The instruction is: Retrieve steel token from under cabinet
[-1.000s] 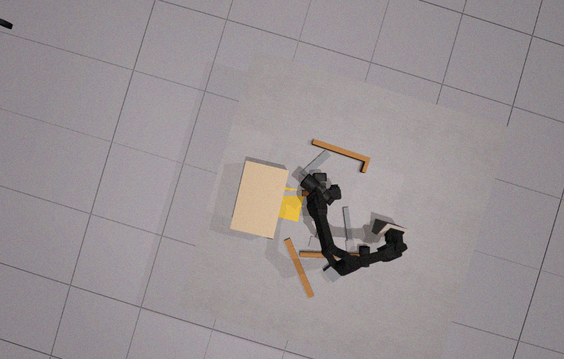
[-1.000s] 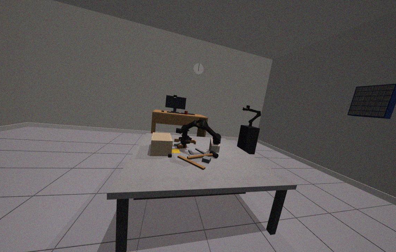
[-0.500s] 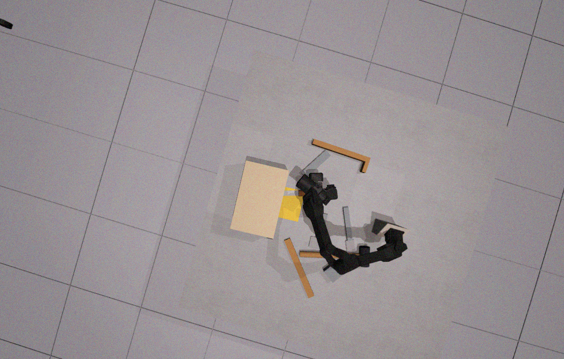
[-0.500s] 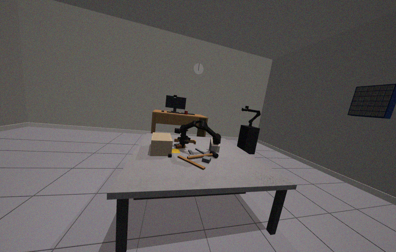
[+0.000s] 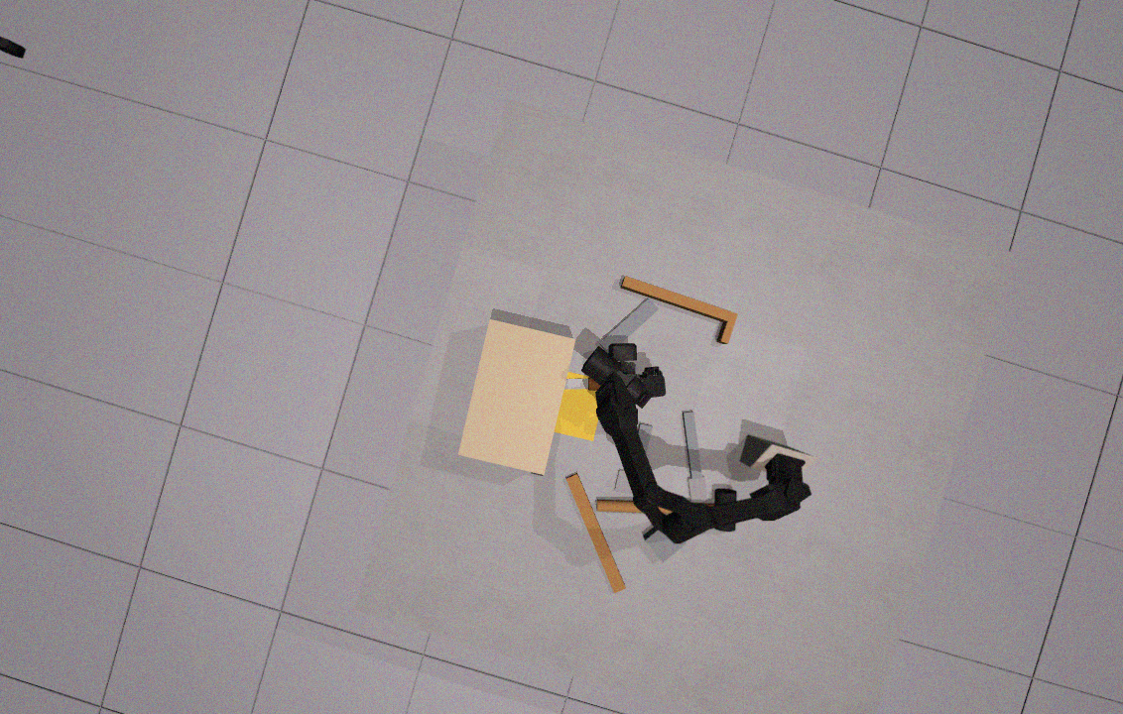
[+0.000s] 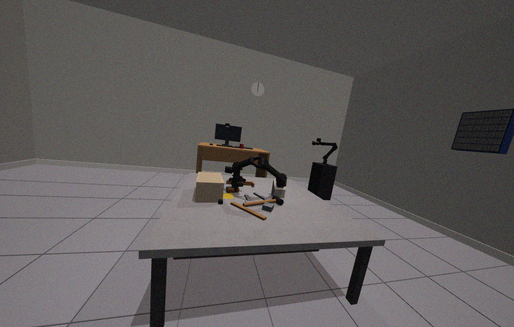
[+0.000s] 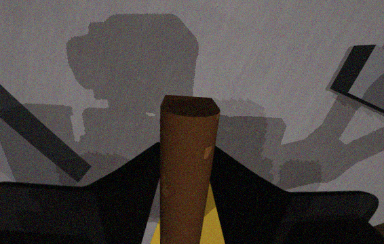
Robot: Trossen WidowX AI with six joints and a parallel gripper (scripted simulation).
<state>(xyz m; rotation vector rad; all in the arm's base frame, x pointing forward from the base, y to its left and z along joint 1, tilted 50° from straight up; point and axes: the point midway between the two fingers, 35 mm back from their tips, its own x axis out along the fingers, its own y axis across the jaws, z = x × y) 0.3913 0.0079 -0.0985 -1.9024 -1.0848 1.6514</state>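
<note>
Right now the grey bar is 140 mm to the right of my gripper tip and 20 mm ahead of it. Also, from my gripper tip: grey l-shaped bracket 180 mm to the left, 90 mm behind; wooden stick 360 mm to the left, 40 mm behind; grey steel token 250 mm ahead, 120 mm to the left.
</note>
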